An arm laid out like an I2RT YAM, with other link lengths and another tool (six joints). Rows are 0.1 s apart.
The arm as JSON. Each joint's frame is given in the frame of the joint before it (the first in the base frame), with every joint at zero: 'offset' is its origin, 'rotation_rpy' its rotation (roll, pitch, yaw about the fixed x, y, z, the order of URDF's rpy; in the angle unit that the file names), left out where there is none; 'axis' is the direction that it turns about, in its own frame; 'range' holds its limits. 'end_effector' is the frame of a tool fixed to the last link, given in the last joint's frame.
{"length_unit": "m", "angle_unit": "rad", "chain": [
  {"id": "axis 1", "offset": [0.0, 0.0, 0.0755], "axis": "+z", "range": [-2.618, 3.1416]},
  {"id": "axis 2", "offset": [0.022, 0.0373, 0.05], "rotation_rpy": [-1.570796, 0.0, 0.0], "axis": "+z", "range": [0.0, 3.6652]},
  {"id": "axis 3", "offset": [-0.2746, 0.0, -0.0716], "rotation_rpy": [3.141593, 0.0, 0.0], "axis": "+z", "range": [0.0, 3.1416]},
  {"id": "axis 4", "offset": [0.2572, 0.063, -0.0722], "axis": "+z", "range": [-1.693, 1.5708]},
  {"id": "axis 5", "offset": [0.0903, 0.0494, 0.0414], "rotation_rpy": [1.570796, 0.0, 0.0], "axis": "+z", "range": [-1.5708, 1.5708]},
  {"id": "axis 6", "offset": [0.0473, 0.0, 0.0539], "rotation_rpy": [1.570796, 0.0, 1.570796], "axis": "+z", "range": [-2.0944, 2.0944]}
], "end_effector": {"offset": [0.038, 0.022, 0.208], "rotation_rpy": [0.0, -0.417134, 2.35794]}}
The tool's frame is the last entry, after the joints.
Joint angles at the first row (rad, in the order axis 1, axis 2, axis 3, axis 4, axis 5, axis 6):
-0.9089 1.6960 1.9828 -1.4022 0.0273 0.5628
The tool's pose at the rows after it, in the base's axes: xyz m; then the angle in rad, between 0 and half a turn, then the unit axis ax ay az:
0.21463 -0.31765 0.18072 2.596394 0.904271 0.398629 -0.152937
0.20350 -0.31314 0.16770 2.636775 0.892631 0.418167 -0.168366
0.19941 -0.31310 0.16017 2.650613 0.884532 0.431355 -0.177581
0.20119 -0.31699 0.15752 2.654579 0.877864 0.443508 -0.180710
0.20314 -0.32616 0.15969 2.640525 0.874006 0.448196 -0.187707
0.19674 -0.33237 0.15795 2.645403 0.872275 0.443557 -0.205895
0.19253 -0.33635 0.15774 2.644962 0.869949 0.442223 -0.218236
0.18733 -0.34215 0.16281 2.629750 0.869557 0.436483 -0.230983
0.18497 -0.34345 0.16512 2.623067 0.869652 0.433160 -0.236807
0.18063 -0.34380 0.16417 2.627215 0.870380 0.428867 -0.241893
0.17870 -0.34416 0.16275 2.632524 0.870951 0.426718 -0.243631
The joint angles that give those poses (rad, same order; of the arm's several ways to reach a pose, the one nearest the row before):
-0.9082 1.7062 1.9368 -1.4243 0.0050 0.5361
-0.9087 1.7156 1.9076 -1.4388 0.0224 0.5000
-0.9054 1.7216 1.8871 -1.4344 0.0362 0.4762
-0.9032 1.7451 1.9051 -1.4388 0.0401 0.4528
-0.9029 1.7665 1.9347 -1.4373 0.0547 0.4379
-0.9032 1.7799 1.9405 -1.4382 0.0901 0.4432
-0.9022 1.7852 1.9420 -1.4373 0.1147 0.4433
-0.9047 1.7797 1.9466 -1.4341 0.1416 0.4447
-0.9036 1.7732 1.9437 -1.4319 0.1547 0.4489
-0.9076 1.7688 1.9333 -1.4297 0.1638 0.4535
-0.9110 1.7707 1.9305 -1.4298 0.1659 0.4557

